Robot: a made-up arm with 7 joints.
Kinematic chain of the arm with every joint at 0, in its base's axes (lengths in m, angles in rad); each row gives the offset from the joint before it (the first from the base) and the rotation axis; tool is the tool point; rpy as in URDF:
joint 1: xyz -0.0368 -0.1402 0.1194 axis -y
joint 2: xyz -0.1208 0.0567 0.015 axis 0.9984 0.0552 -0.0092
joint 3: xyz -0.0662 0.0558 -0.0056 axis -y
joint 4: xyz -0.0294 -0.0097 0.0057 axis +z
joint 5: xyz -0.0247 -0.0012 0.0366 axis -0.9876 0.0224 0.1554
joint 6: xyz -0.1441 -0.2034 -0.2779 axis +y
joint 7: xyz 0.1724 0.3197 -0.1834 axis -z
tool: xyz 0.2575 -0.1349 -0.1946 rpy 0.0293 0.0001 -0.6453
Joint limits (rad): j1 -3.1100..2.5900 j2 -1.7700..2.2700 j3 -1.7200..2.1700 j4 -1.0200..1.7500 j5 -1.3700..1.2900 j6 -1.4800..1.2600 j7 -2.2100..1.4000
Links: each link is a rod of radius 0.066 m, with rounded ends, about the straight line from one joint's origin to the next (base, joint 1, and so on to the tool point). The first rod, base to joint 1, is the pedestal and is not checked.
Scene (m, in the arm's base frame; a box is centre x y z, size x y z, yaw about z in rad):
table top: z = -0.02
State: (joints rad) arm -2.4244 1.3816 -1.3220 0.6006 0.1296 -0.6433 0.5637
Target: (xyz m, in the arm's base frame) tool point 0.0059 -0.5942 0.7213
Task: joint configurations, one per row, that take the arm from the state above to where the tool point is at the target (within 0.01 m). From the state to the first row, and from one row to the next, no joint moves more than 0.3 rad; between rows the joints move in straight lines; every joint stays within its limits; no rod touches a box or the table.
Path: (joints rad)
1: -2.3411 1.2611 -1.4215 0.4108 0.2822 -0.3939 0.6346
2: -2.2578 1.1406 -1.5210 0.2210 0.4348 -0.1444 0.7055
3: -2.1745 1.0201 -1.6205 0.0312 0.5873 0.1050 0.7764
4: -2.0911 0.8996 -1.7200 -0.1586 0.7399 0.3544 0.8474

